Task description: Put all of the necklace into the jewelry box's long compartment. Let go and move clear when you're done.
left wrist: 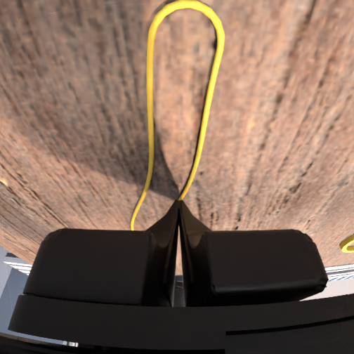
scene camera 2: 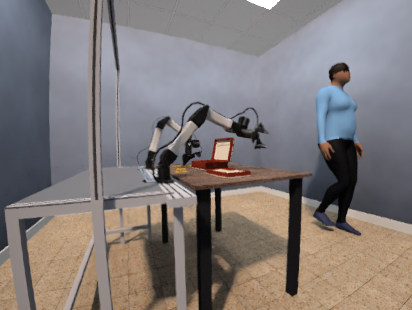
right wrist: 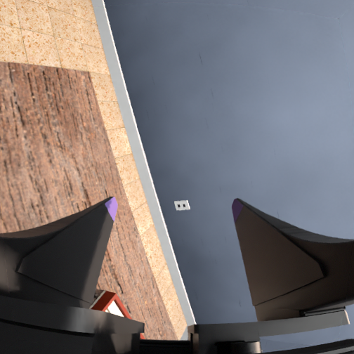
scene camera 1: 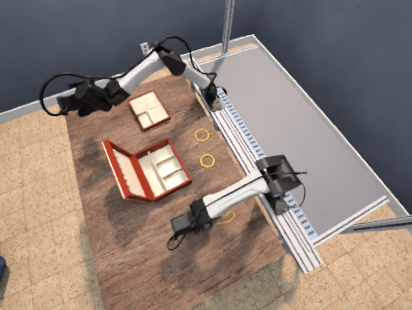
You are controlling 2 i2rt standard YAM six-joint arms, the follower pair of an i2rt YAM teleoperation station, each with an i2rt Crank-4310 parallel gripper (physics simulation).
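Where they show: left gripper, fingertip midpoint: [scene camera 2: 183,165]; right gripper, fingertip midpoint: [scene camera 2: 268,140]; left arm's base at its link origin: [scene camera 2: 149,169] [scene camera 1: 270,192]; right arm's base at its link origin: [scene camera 2: 163,180] [scene camera 1: 210,97].
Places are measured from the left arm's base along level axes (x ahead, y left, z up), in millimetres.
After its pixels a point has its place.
The yellow necklace [scene camera 1: 233,216] {z 13, x 208, y 21 mm} [left wrist: 150,100] lies on the wooden table as a long narrow loop, partly under the left arm in scene camera 1. My left gripper [scene camera 1: 205,225] [scene camera 2: 190,159] [left wrist: 178,203] is down at the table, its fingertips together on one strand; the other strand runs behind a finger. The necklace's near end is hidden. The red jewelry box [scene camera 1: 172,193] {z 27, x 402, y -180 mm} [scene camera 2: 210,164] {z 51, x 357, y -424 mm} stands open, its long compartment [scene camera 1: 151,176] {z 16, x 461, y -297 mm} beside the lid hinge and empty. My right gripper [scene camera 1: 62,104] [scene camera 2: 264,138] {z 198, x 588, y -728 mm} [right wrist: 174,200] is open and empty, raised over the table's far side.
Two yellow rings lie between the box and the rail: an upper ring [scene camera 1: 195,135] {z 14, x 189, y -412 mm} and a lower ring [scene camera 1: 201,160] {z 18, x 220, y -272 mm}. A shallow red tray [scene camera 1: 157,123] {z 32, x 340, y -549 mm} [scene camera 2: 227,173] {z 34, x 287, y -766 mm} lies above the box in scene camera 1. The box's raised lid [scene camera 1: 116,167] {z 238, x 535, y -286 mm} stands on its left side.
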